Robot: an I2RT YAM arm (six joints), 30 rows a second.
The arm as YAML. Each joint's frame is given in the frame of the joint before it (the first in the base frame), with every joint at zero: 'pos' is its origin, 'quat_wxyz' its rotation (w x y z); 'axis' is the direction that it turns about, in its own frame. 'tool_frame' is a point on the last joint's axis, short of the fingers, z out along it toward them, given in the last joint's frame.
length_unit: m
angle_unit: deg
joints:
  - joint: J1
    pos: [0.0, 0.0, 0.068]
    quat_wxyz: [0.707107, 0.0, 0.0, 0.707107]
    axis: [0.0, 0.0, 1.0]
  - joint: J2
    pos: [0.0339, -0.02, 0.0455]
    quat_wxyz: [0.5, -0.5, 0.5, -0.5]
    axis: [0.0, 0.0, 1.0]
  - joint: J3
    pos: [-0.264, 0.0, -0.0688]
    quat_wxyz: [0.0, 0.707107, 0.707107, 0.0]
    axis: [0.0, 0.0, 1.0]
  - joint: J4
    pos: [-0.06, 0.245, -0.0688]
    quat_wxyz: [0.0, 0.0, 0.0, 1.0]
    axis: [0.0, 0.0, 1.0]
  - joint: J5
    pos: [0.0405, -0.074, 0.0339]
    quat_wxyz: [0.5, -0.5, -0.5, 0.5]
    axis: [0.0, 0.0, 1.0]
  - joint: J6
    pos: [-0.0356, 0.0, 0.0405]
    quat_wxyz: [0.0, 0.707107, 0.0, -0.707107]
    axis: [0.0, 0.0, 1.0]
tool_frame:
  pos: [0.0, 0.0, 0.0]
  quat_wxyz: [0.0, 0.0, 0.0, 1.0]
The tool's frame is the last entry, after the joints.
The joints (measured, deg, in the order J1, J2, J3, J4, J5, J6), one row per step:
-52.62, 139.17, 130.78, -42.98, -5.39, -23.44
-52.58, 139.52, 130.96, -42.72, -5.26, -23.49
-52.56, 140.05, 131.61, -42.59, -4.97, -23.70
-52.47, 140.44, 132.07, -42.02, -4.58, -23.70
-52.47, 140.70, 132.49, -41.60, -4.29, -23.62
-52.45, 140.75, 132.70, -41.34, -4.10, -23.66
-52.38, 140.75, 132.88, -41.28, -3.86, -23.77
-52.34, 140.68, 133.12, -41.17, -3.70, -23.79
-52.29, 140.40, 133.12, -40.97, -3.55, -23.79
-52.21, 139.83, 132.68, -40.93, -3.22, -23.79
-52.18, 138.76, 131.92, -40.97, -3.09, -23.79
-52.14, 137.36, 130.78, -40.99, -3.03, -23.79
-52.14, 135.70, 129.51, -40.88, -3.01, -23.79
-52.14, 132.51, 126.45, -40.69, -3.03, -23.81
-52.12, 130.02, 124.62, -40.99, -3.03, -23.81
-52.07, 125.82, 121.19, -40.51, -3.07, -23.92
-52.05, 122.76, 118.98, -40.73, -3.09, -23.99
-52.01, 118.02, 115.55, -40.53, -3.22, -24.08
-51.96, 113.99, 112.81, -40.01, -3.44, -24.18
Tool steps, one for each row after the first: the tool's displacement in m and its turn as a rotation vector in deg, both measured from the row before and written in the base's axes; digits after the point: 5 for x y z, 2 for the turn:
0.00100, -0.00082, -0.00187, -0.16, 0.05, 0.00
0.00117, -0.00151, -0.00105, -0.43, 0.12, 0.00
0.00175, -0.00127, -0.00032, -0.69, -0.15, -0.16
0.00080, -0.00134, 0.00048, -0.56, -0.21, -0.25
0.00048, -0.00050, 0.00104, -0.44, -0.12, -0.07
0.00058, 0.00010, 0.00108, -0.35, 0.05, 0.00
0.00038, -0.00003, 0.00213, -0.42, -0.15, -0.05
0.00014, 0.00045, 0.00282, -0.45, -0.20, -0.05
-0.00048, 0.00153, 0.00279, -0.28, 0.09, -0.14
-0.00167, 0.00249, 0.00544, -0.27, -0.09, -0.06
-0.00225, 0.00346, 0.00624, -0.22, -0.11, 0.00
-0.00294, 0.00377, 0.00790, -0.40, -0.30, -0.01
-0.00624, 0.00805, 0.01121, -0.25, -0.20, 0.03
-0.00509, 0.00684, 0.01092, -0.28, -0.22, 0.02
-0.00827, 0.01139, 0.01691, -1.02, -0.73, 0.16
-0.00688, 0.00912, 0.01249, -0.52, -0.36, 0.08
-0.01069, 0.01437, 0.01880, -1.18, -0.95, 0.20
-0.00915, 0.01258, 0.01627, -1.39, -1.18, 0.28

